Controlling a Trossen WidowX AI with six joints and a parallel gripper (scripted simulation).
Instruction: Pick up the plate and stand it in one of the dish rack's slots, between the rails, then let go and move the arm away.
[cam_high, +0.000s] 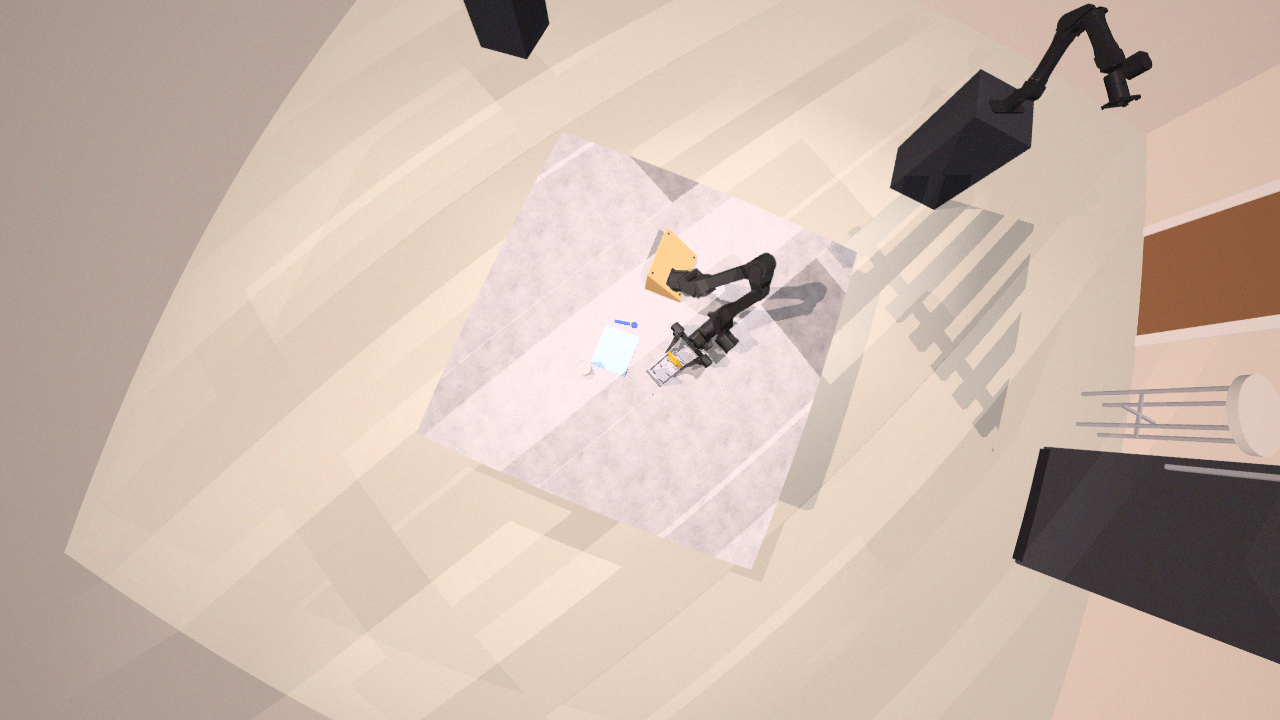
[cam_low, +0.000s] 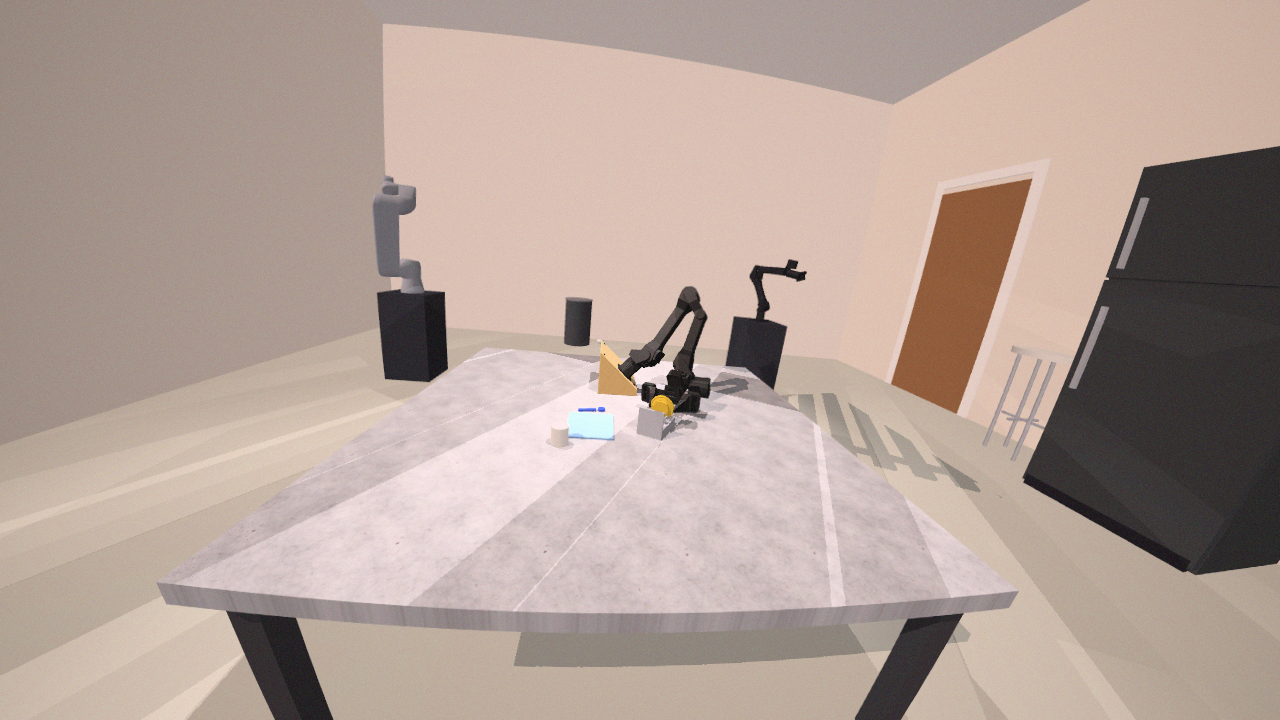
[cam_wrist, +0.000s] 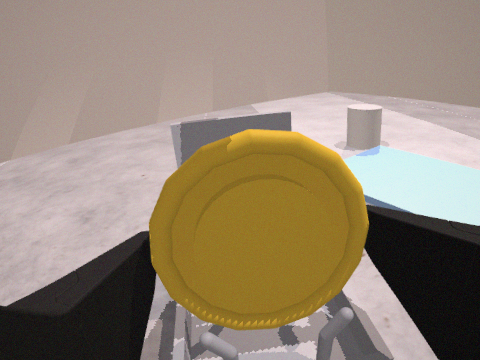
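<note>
The yellow plate is 1 cm behind my gripper tip. Also, from my gripper tip: light blue mat (20 cm to the right, 5 cm below, 3 cm ahead); dish rack (3 cm below, 2 cm ahead, 1 cm to the right); blue spoon (19 cm to the right, 8 cm behind, 5 cm below).
</note>
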